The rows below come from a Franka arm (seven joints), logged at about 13 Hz.
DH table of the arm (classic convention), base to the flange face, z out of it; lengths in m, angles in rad. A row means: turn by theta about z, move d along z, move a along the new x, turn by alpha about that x. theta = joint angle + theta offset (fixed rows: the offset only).
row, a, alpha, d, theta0
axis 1, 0.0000, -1.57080, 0.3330, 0.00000
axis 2, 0.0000, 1.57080, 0.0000, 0.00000
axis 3, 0.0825, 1.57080, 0.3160, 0.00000
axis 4, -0.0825, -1.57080, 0.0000, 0.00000
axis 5, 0.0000, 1.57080, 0.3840, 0.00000
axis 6, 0.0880, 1.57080, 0.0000, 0.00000
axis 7, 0.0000, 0.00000, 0.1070, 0.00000
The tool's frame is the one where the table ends.
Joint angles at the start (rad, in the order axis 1, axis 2, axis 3, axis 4, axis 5, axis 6, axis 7):
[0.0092, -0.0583, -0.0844, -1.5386, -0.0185, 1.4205, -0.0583]
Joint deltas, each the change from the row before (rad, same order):
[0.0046, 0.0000, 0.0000, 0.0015, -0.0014, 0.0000, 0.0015]
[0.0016, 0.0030, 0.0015, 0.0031, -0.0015, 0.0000, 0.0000]
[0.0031, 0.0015, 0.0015, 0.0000, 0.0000, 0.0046, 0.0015]
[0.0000, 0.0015, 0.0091, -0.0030, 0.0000, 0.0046, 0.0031]
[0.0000, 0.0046, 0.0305, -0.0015, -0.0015, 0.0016, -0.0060]
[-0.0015, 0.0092, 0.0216, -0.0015, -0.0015, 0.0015, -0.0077]
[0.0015, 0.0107, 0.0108, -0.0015, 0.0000, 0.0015, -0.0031]
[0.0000, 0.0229, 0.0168, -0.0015, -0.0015, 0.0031, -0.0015]
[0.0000, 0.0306, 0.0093, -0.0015, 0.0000, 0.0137, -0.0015]
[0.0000, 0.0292, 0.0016, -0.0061, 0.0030, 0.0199, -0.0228]
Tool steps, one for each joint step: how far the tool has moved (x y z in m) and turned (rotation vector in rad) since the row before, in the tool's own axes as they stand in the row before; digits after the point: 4 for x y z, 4 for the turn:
[0.0001, -0.0022, -0.0007, -0.0017, 0.0015, -0.0029]
[0.0011, -0.0015, 0.0001, -0.0020, 0.0001, -0.0028]
[0.0012, -0.0024, 0.0003, -0.0006, 0.0032, -0.0031]
[0.0014, -0.0049, 0.0016, -0.0011, 0.0002, -0.0060]
[0.0025, -0.0163, 0.0025, -0.0048, -0.0041, -0.0362]
[0.0039, -0.0107, 0.0050, -0.0035, -0.0089, -0.0277]
[0.0043, -0.0066, 0.0058, -0.0008, -0.0105, -0.0156]
[0.0088, -0.0087, 0.0119, -0.0019, -0.0211, -0.0186]
[0.0123, -0.0046, 0.0150, 0.0006, -0.0181, -0.0116]
[0.0121, -0.0007, 0.0162, 0.0045, -0.0150, -0.0256]

